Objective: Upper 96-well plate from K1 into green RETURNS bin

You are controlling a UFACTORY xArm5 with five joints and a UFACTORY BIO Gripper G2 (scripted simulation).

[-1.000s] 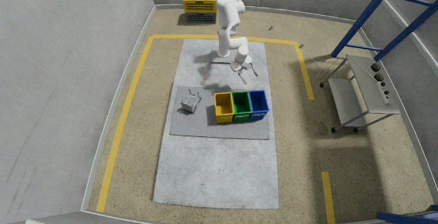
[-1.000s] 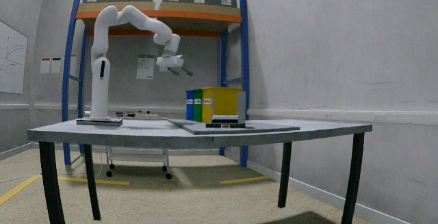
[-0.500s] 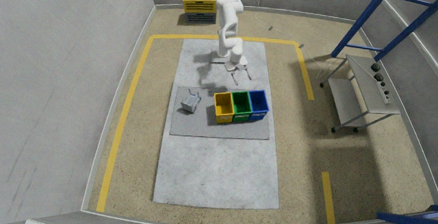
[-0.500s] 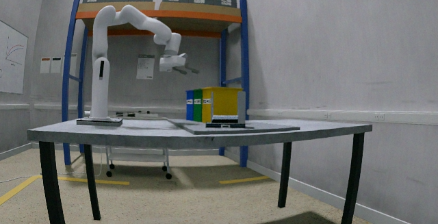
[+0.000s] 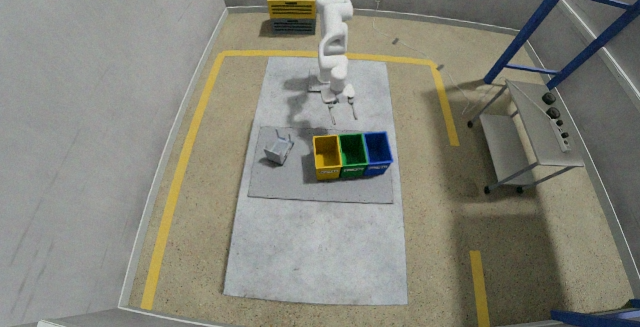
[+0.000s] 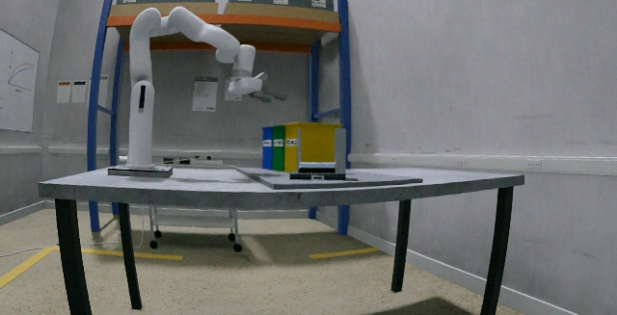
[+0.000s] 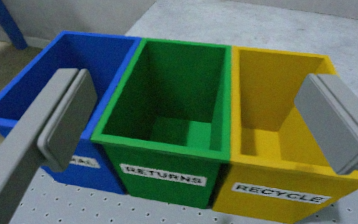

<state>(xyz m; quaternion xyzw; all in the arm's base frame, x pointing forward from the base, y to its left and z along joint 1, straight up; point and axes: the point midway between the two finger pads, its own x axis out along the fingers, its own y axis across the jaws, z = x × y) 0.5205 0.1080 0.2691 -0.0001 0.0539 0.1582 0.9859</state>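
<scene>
The dark plate is 8 cm ahead of my hand, 34 cm to the right of it and 25 cm below it. The rest, counted from my hand: blue bin (10 cm ahead, 19 cm to the left, 19 cm below); then yellow bin (14 cm ahead, 7 cm to the right, 19 cm below); then green bin (12 cm ahead, 6 cm to the left, 19 cm below).
</scene>
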